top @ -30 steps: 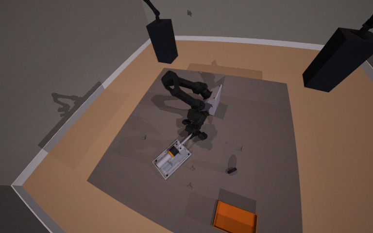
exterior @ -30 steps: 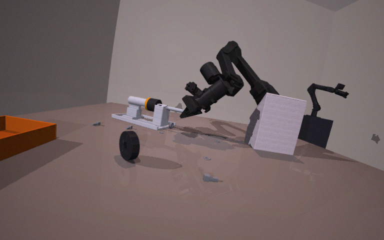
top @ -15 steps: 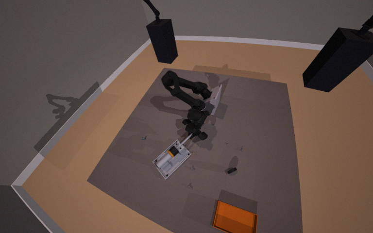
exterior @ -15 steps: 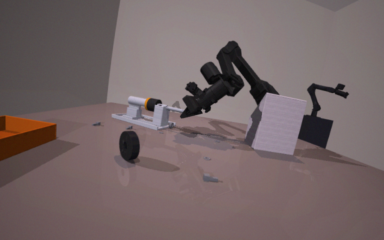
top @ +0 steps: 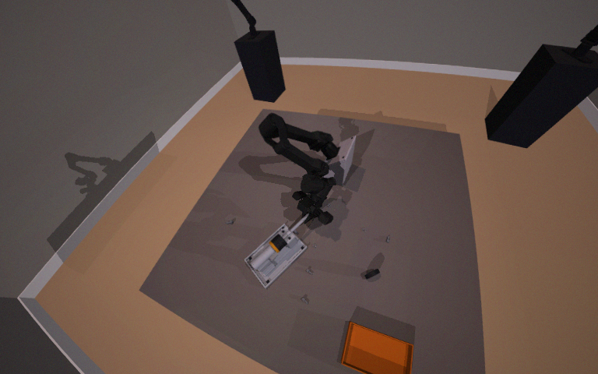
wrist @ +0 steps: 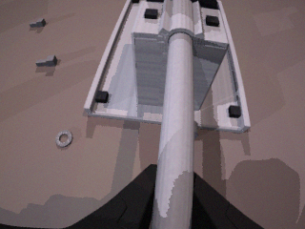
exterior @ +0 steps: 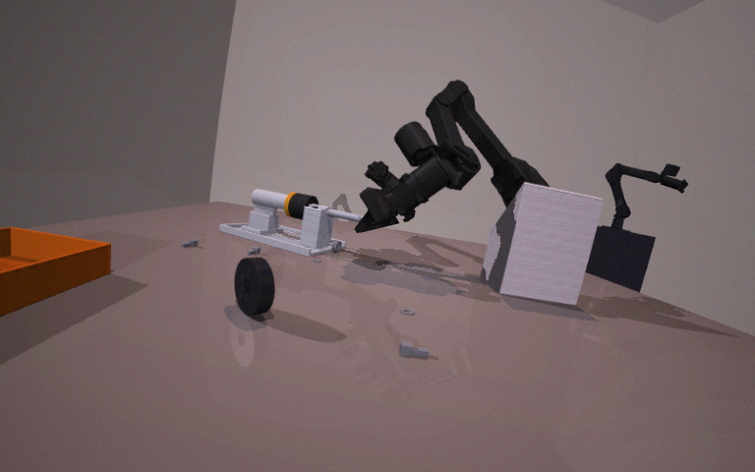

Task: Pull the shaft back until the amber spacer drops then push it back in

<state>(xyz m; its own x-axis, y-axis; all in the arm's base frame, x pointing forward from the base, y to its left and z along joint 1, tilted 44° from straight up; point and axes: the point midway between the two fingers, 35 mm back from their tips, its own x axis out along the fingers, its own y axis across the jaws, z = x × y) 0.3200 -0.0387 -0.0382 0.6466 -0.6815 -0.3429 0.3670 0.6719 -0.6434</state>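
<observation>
My gripper tip is now 6 cm short of the thin grey shaft, 2 cm to the left of it and 2 cm below it. The rest, counted from my gripper tip: orange tray: 39 cm to the left, 31 cm ahead, 5 cm below; amber spacer: 15 cm ahead, 6 cm to the right, 2 cm above.
</observation>
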